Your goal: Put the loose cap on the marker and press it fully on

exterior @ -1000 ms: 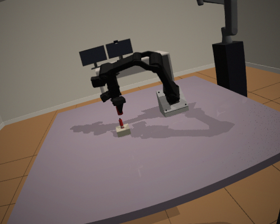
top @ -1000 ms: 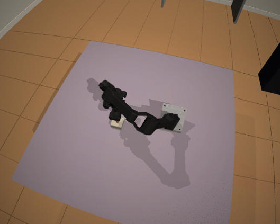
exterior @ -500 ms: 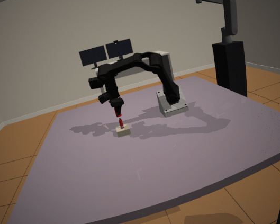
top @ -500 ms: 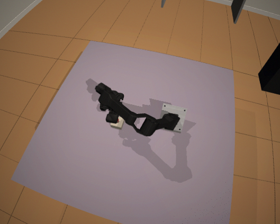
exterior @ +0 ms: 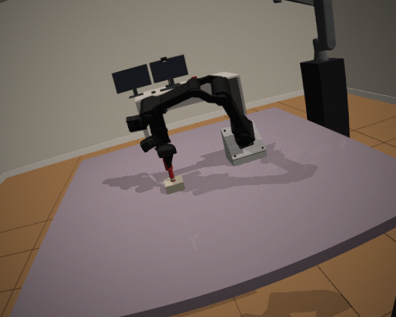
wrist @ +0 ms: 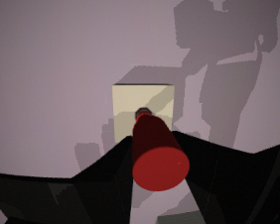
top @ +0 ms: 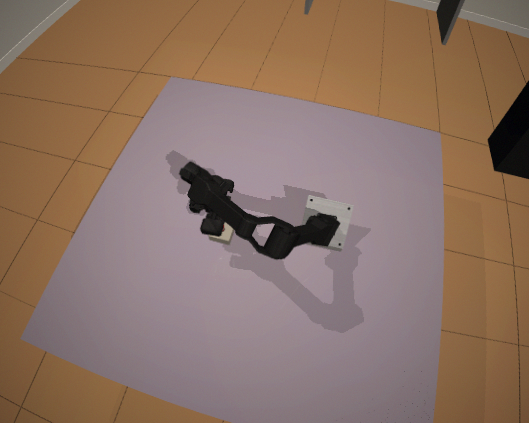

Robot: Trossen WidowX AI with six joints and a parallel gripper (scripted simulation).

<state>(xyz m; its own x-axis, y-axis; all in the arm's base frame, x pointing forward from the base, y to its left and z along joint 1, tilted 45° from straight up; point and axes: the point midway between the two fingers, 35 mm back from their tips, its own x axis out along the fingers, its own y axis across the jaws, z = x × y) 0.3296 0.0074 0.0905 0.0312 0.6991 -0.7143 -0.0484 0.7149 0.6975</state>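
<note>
The cream holder block is 80 mm below my gripper tip. Round my gripper tip: red cap: 10 mm above.
</note>
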